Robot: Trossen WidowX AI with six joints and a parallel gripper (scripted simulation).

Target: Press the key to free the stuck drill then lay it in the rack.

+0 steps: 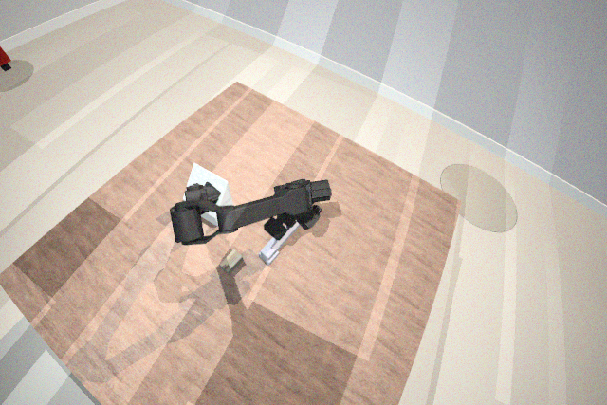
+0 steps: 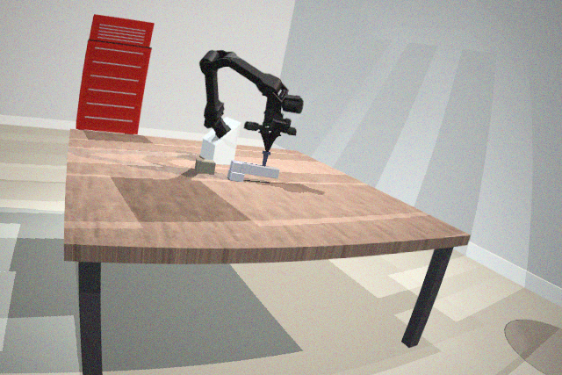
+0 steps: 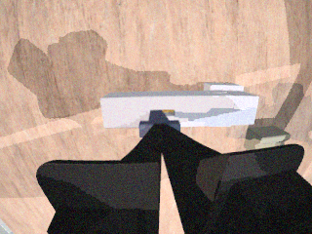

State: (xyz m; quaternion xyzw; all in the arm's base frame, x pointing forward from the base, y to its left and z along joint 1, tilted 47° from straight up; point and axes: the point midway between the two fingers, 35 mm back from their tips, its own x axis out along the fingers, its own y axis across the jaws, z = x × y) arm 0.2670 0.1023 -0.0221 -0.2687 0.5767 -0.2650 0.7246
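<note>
Right now my gripper tip is 3 cm above the blue key. Also, from my gripper tip: drill (1 cm behind, 6 cm to the right, 7 cm below); white holder block (1 cm behind, 4 cm to the right, 8 cm below); olive rack (9 cm behind, 20 cm to the right, 10 cm below).
</note>
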